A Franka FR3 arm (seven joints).
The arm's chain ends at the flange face. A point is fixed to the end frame.
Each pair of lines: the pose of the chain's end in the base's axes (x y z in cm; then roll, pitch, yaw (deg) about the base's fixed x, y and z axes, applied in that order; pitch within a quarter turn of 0, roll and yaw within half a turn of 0), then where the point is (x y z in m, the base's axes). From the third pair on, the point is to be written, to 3 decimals.
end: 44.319 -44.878 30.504 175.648 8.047 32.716
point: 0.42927 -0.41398 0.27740
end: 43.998 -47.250 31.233 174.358 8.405 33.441
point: 0.42571 -0.43854 0.28384
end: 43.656 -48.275 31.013 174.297 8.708 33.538
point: 0.422 -0.449 0.282
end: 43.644 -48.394 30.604 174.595 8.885 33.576
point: 0.422 -0.450 0.278
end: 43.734 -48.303 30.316 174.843 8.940 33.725
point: 0.423 -0.449 0.275
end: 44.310 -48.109 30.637 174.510 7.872 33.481
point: 0.429 -0.447 0.278
